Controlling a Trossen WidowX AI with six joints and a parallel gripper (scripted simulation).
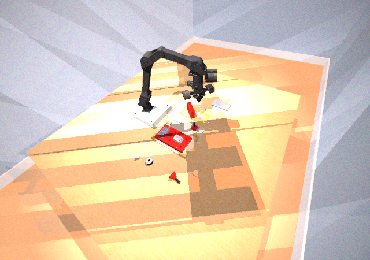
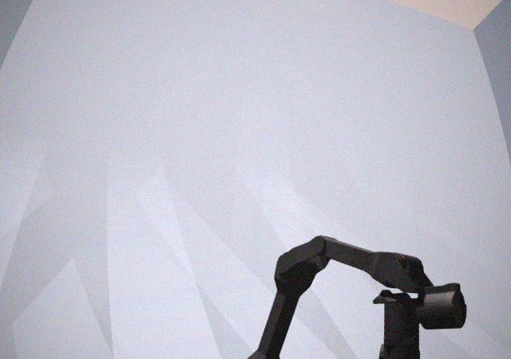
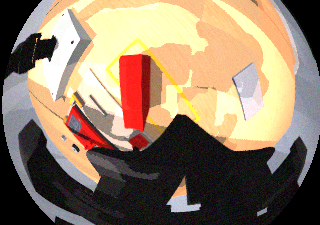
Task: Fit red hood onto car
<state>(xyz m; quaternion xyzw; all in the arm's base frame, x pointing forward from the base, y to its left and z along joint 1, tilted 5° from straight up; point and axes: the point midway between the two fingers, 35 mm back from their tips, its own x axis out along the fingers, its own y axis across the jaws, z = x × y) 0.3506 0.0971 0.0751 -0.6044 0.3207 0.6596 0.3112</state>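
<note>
The red hood is 4 cm behind my gripper tip, 3 cm to the right of it and 6 cm below it. The rest, counted from my gripper tip: white plate: 13 cm ahead, 11 cm to the left, 9 cm below; white engine block: 4 cm behind, 26 cm to the right, 7 cm below; beige block: 12 cm ahead, 38 cm to the right, 9 cm below.
</note>
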